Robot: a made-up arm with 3 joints. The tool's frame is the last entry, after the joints. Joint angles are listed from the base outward.
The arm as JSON. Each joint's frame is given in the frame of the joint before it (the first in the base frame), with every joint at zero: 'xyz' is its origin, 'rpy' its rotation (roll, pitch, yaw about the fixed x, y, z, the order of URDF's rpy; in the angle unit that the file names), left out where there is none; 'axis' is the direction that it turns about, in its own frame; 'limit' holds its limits. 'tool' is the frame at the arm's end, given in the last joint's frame.
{
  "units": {
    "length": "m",
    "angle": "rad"
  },
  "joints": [
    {
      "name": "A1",
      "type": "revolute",
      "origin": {
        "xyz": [
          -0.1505,
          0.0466,
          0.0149
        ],
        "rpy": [
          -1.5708,
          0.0,
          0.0
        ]
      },
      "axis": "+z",
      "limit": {
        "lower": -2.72,
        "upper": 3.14
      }
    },
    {
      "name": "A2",
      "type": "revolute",
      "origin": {
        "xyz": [
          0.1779,
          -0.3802,
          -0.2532
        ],
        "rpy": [
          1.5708,
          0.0,
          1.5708
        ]
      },
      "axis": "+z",
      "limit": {
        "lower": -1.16,
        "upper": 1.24
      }
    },
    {
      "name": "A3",
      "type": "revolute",
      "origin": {
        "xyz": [
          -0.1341,
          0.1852,
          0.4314
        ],
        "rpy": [
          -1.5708,
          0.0,
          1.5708
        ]
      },
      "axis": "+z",
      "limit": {
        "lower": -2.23,
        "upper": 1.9
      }
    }
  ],
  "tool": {
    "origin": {
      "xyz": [
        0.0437,
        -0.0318,
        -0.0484
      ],
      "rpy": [
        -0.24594,
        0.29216,
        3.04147
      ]
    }
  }
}
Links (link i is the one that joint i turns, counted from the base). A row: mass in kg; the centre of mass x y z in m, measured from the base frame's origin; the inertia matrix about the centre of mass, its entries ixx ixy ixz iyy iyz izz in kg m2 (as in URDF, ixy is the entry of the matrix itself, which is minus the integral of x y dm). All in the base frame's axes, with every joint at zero. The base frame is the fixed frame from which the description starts. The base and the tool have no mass.
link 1: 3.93; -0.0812 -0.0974 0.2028; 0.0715 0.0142 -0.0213 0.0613 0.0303 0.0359
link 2: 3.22; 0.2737 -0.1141 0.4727; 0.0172 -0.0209 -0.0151 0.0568 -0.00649 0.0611
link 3: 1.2; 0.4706 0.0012 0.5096; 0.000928 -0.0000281 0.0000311 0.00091 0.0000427 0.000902
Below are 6 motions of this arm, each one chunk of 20 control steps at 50 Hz.
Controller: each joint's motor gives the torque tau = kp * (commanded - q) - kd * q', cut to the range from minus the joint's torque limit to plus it. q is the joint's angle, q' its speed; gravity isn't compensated. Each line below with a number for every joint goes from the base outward.
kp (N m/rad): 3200 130 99
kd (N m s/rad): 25 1.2 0.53
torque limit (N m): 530 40 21
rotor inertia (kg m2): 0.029 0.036 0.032
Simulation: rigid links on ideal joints. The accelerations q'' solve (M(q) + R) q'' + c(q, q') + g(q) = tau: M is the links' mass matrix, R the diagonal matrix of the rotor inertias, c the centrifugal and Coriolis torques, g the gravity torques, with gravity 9.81 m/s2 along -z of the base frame. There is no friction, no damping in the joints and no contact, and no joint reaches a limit. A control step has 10 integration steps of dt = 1/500 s. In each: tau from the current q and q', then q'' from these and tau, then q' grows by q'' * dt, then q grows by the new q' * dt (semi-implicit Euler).
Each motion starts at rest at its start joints. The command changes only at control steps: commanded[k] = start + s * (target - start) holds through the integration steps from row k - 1 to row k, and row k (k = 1, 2, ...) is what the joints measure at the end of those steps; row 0 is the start. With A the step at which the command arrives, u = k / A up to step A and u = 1 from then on. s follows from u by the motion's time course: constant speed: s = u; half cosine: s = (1 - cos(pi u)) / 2; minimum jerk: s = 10 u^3 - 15 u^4 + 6 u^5; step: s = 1 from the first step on.
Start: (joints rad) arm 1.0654 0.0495 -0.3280
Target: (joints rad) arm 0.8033 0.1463 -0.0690
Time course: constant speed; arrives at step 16
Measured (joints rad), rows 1 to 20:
1: 1.0635 0.0444 -0.3212
2: 1.0548 0.0279 -0.3032
3: 1.0374 0.0051 -0.2788
4: 1.0151 -0.0091 -0.2555
5: 0.9932 -0.0015 -0.2378
6: 0.9744 0.0284 -0.2248
7: 0.9579 0.0694 -0.2132
8: 0.9418 0.1068 -0.1995
9: 0.9249 0.1305 -0.1830
10: 0.9074 0.1377 -0.1648
11: 0.8902 0.1316 -0.1467
12: 0.8743 0.1184 -0.1298
13: 0.8597 0.1047 -0.1140
14: 0.8459 0.0948 -0.0987
15: 0.8317 0.0909 -0.0832
16: 0.8163 0.0935 -0.0672
17: 0.8044 0.1091 -0.0574
18: 0.8009 0.1384 -0.0594
19: 0.8045 0.1691 -0.0690
20: 0.8108 0.1861 -0.0775

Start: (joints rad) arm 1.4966 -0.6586 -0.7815
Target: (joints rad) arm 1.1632 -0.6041 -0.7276
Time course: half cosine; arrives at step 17
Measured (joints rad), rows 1 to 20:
1: 1.4988 -0.6547 -0.7818
2: 1.4981 -0.6591 -0.7814
3: 1.4878 -0.6823 -0.7785
4: 1.4684 -0.7127 -0.7731
5: 1.4441 -0.7308 -0.7672
6: 1.4174 -0.7272 -0.7626
7: 1.3879 -0.7055 -0.7594
8: 1.3552 -0.6742 -0.7563
9: 1.3203 -0.6404 -0.7524
10: 1.2856 -0.6083 -0.7477
11: 1.2535 -0.5816 -0.7430
12: 1.2256 -0.5636 -0.7390
13: 1.2025 -0.5565 -0.7357
14: 1.1848 -0.5596 -0.7328
15: 1.1728 -0.5696 -0.7302
16: 1.1666 -0.5825 -0.7283
17: 1.1660 -0.5942 -0.7275
18: 1.1695 -0.6047 -0.7279
19: 1.1736 -0.6179 -0.7285
20: 1.1760 -0.6346 -0.7284

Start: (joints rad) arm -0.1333 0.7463 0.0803
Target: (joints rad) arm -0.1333 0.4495 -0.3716
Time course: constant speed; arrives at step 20
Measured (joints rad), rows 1 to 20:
1: -0.1320 0.7428 0.0687
2: -0.1293 0.7317 0.0382
3: -0.1265 0.7123 0.0005
4: -0.1247 0.6863 -0.0290
5: -0.1244 0.6570 -0.0463
6: -0.1254 0.6287 -0.0593
7: -0.1270 0.6049 -0.0775
8: -0.1281 0.5879 -0.1031
9: -0.1284 0.5776 -0.1310
10: -0.1279 0.5717 -0.1559
11: -0.1271 0.5666 -0.1769
12: -0.1266 0.5589 -0.1971
13: -0.1268 0.5466 -0.2191
14: -0.1273 0.5295 -0.2429
15: -0.1280 0.5089 -0.2667
16: -0.1282 0.4873 -0.2890
17: -0.1280 0.4664 -0.3103
18: -0.1274 0.4476 -0.3321
19: -0.1267 0.4312 -0.3550
20: -0.1262 0.4167 -0.3787

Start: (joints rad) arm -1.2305 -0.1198 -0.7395
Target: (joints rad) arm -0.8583 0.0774 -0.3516
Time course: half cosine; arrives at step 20
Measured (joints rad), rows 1 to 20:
1: -1.2320 -0.1246 -0.7381
2: -1.2318 -0.1275 -0.7311
3: -1.2245 -0.1165 -0.7163
4: -1.2086 -0.0924 -0.6963
5: -1.1865 -0.0654 -0.6752
6: -1.1611 -0.0460 -0.6536
7: -1.1341 -0.0380 -0.6293
8: -1.1059 -0.0386 -0.6002
9: -1.0759 -0.0417 -0.5672
10: -1.0443 -0.0423 -0.5338
11: -1.0124 -0.0382 -0.5029
12: -0.9815 -0.0299 -0.4750
13: -0.9532 -0.0188 -0.4488
14: -0.9281 -0.0062 -0.4234
15: -0.9064 0.0069 -0.3996
16: -0.8881 0.0196 -0.3795
17: -0.8732 0.0304 -0.3645
18: -0.8621 0.0377 -0.3549
19: -0.8552 0.0406 -0.3498
20: -0.8530 0.0385 -0.3489

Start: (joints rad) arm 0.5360 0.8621 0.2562
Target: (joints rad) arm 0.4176 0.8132 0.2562
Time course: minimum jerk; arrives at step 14
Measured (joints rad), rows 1 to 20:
1: 0.5386 0.8620 0.2566
2: 0.5437 0.8611 0.2559
3: 0.5468 0.8583 0.2527
4: 0.5437 0.8528 0.2486
5: 0.5323 0.8446 0.2464
6: 0.5131 0.8349 0.2481
7: 0.4893 0.8254 0.2526
8: 0.4652 0.8180 0.2573
9: 0.4448 0.8139 0.2599
10: 0.4305 0.8130 0.2599
11: 0.4230 0.8139 0.2584
12: 0.4213 0.8151 0.2566
13: 0.4234 0.8151 0.2554
14: 0.4272 0.8133 0.2545
15: 0.4308 0.8097 0.2537
16: 0.4325 0.8051 0.2529
17: 0.4321 0.8007 0.2528
18: 0.4301 0.7979 0.2535
19: 0.4276 0.7975 0.2548
20: 0.4259 0.7998 0.2559

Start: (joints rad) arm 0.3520 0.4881 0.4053
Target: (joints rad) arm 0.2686 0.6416 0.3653
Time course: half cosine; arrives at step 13
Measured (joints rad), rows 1 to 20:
1: 0.3542 0.4871 0.4053
2: 0.3578 0.4834 0.4034
3: 0.3590 0.4772 0.3980
4: 0.3547 0.4712 0.3908
5: 0.3446 0.4709 0.3851
6: 0.3303 0.4821 0.3825
7: 0.3147 0.5082 0.3812
8: 0.3003 0.5475 0.3789
9: 0.2886 0.5935 0.3745
10: 0.2802 0.6374 0.3693
11: 0.2750 0.6708 0.3655
12: 0.2726 0.6879 0.3640
13: 0.2727 0.6872 0.3644
14: 0.2746 0.6711 0.3653
15: 0.2773 0.6456 0.3653
16: 0.2797 0.6179 0.3642
17: 0.2812 0.5953 0.3631
18: 0.2815 0.5830 0.3629
19: 0.2809 0.5830 0.3637
20: 0.2797 0.5941 0.3647

